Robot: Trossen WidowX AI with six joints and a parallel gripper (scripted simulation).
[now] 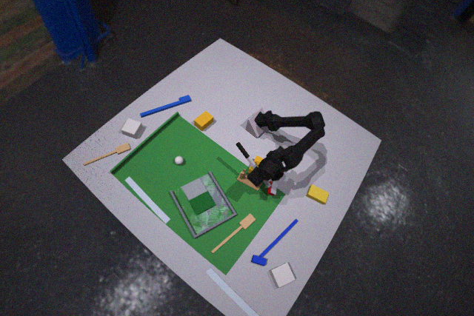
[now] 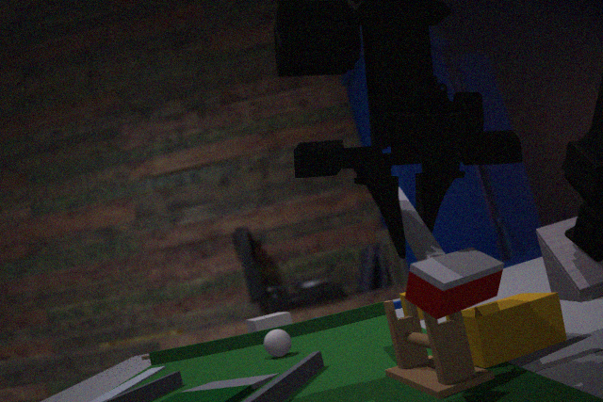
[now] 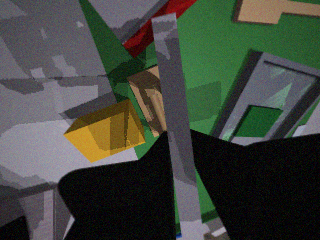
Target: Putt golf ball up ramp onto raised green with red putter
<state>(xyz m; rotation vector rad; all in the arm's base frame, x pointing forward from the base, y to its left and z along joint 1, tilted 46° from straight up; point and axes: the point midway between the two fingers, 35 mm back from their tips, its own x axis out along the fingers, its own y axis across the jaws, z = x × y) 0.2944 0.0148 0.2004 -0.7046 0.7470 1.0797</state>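
My gripper tip is now 80 mm above the wooden stand and 20 mm to the left of it. Also, from my gripper tip: white golf ball (370 mm to the right, 110 mm ahead, 90 mm below).
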